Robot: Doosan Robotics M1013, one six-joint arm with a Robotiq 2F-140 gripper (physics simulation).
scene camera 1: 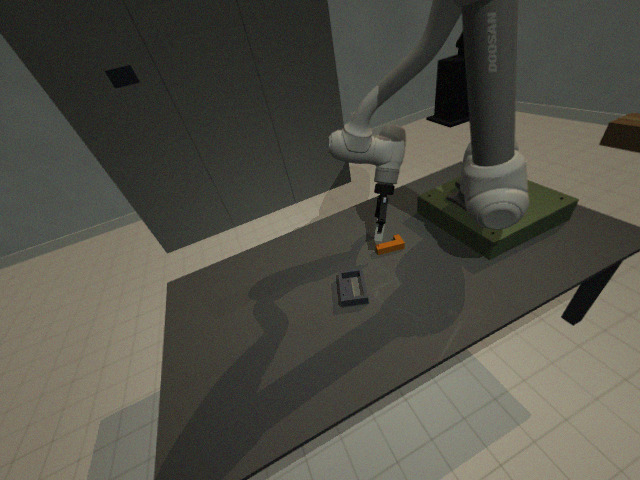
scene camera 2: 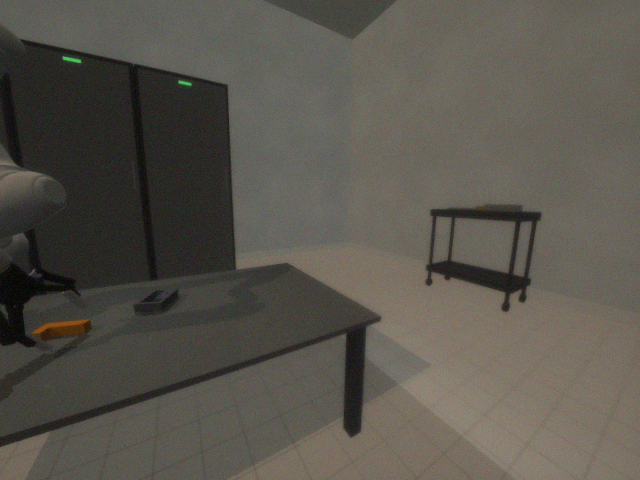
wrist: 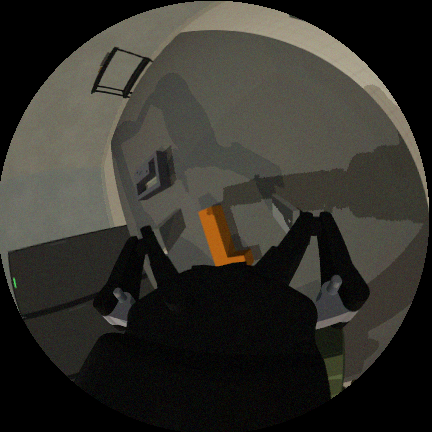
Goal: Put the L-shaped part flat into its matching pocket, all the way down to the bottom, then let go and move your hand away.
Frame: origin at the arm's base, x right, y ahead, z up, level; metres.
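Seen in the pictures: gripper, between the fingertips: [scene camera 1: 376, 237] [scene camera 2: 68, 326] [wrist: 226, 211].
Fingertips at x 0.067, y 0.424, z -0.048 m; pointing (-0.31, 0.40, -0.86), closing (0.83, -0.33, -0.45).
Observation:
Pixels of each thing's top centre, then the offset from my fingertips to it. Level surfaces: height alone.
- orange L-shaped part, centre of its top: [wrist: 221, 239] [scene camera 1: 388, 241] [scene camera 2: 61, 326] dx -0.038, dy -0.032, dz -0.012 m
- dark grey block with the pocket, centre of its top: [wrist: 143, 177] [scene camera 1: 352, 283] [scene camera 2: 157, 295] dx -0.175, dy +0.190, dz -0.006 m
- grey table, height of its surface: dz -0.042 m
The orange L-shaped part [scene camera 1: 390, 246] [scene camera 2: 66, 329] [wrist: 216, 236] lies flat on the table, with its short leg toward the robot's base. The dark grey block with the pocket [scene camera 1: 345, 295] [scene camera 2: 149, 306] [wrist: 162, 172] stands apart from it, farther from the base; a pale floor shows in its recess, and no orange part is in it. My gripper [scene camera 1: 379, 236] [scene camera 2: 57, 321] [wrist: 226, 211] is wide open and holds nothing. In the wrist view its fingertips stand on either side of the part, which lies loose between and below them. Exact fingertip height above the table is hard to tell.
The grey table [scene camera 1: 206, 304] [scene camera 2: 217, 333] [wrist: 275, 115] carries the part, the block and the green base plate [scene camera 1: 542, 198] [wrist: 334, 370] under the arm. Dark cabinets [scene camera 1: 232, 129] [scene camera 2: 77, 155] [wrist: 65, 275] stand behind the table. A cart [scene camera 2: 483, 215] stands far off.

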